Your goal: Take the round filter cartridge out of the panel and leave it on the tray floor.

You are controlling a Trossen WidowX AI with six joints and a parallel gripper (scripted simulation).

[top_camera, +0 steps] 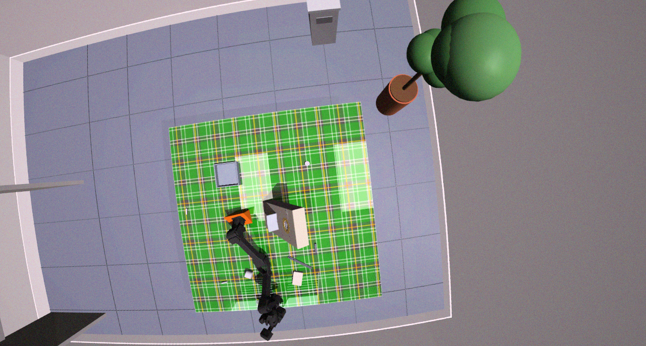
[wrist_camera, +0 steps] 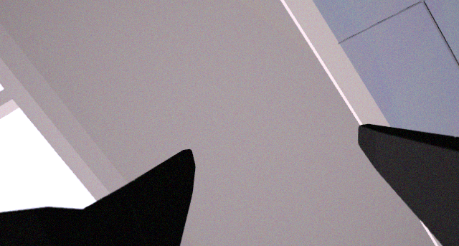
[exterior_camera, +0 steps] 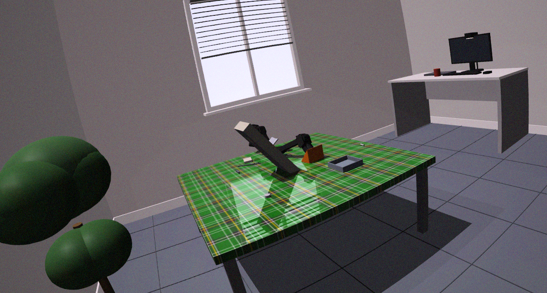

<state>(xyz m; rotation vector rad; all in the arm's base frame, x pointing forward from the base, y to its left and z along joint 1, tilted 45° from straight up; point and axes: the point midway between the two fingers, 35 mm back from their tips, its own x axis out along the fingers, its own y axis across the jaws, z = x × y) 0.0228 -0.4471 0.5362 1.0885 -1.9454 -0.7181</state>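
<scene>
The round filter cartridge is 340 mm ahead of my gripper tip, 660 mm to the left of it and 170 mm above it. Also, from my gripper tip: grey tray (10 mm behind, 1020 mm to the left, 100 mm below).
</scene>
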